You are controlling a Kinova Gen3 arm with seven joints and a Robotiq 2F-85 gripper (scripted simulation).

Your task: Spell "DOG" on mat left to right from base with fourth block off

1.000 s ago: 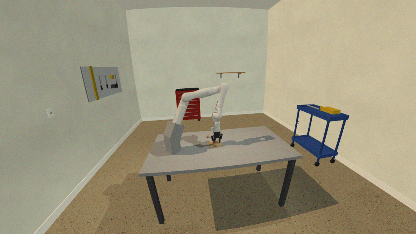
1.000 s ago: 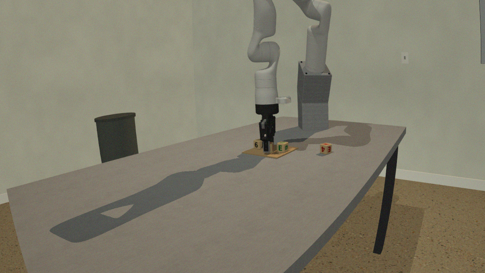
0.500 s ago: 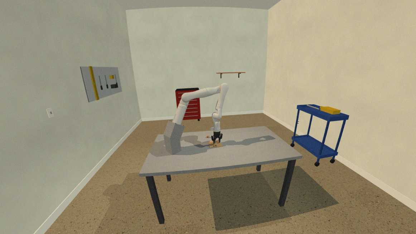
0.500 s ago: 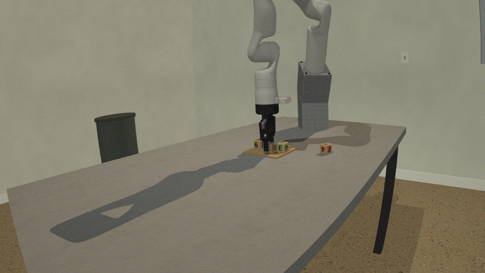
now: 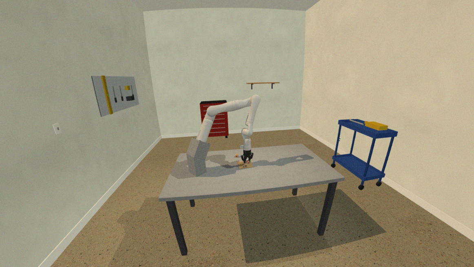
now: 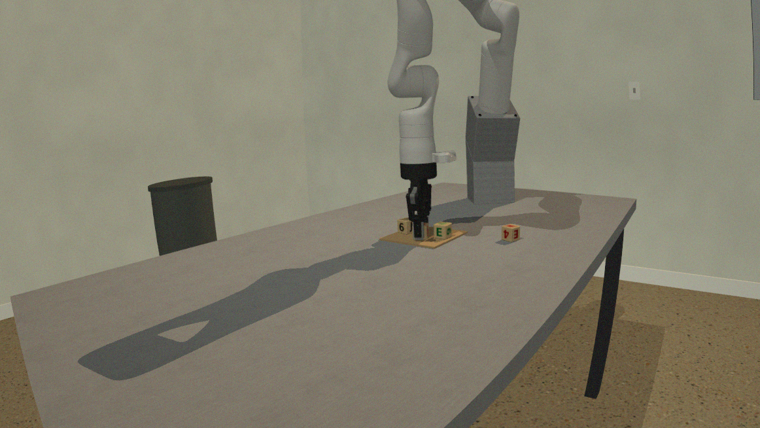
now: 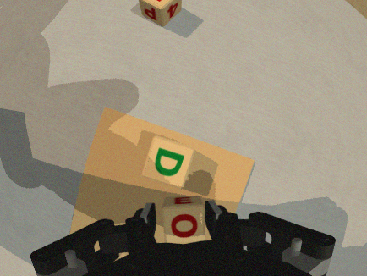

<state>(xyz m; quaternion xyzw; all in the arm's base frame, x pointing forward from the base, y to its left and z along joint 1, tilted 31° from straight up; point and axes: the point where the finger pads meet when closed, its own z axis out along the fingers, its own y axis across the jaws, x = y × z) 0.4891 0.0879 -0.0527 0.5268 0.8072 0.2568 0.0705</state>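
The O block is right at my hand. The rest, counted from my hand: tan mat 20 mm behind, 10 mm to the right, 20 mm below; G block 20 mm behind, 60 mm to the right; D block 30 mm behind, 40 mm to the left.
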